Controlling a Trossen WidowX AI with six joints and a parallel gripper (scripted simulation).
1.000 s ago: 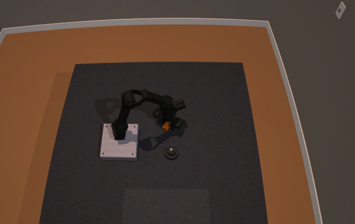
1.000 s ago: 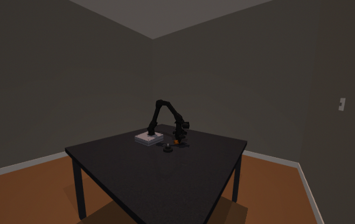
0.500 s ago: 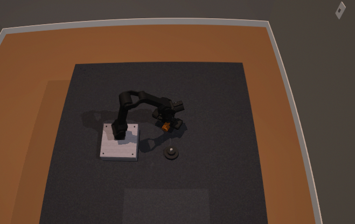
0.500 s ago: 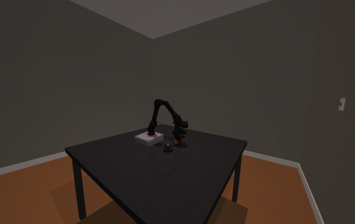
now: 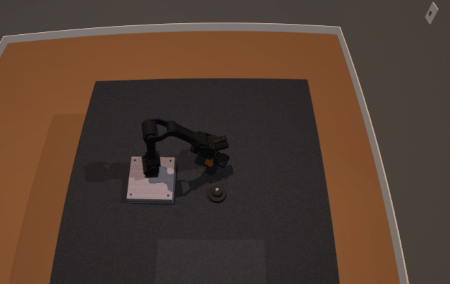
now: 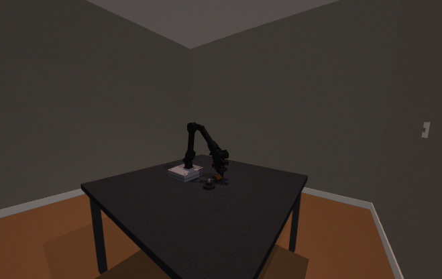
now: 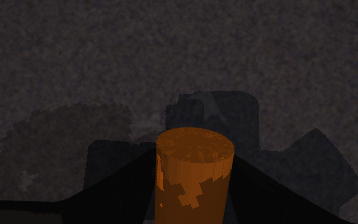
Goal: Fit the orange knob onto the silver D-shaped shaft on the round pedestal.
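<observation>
Now: gripper tip 10 mm short of the round pedestal with shaft, 190 mm to the left of it and 10 mm below it. Round my gripper tip: orange knob: 10 mm above.
</observation>
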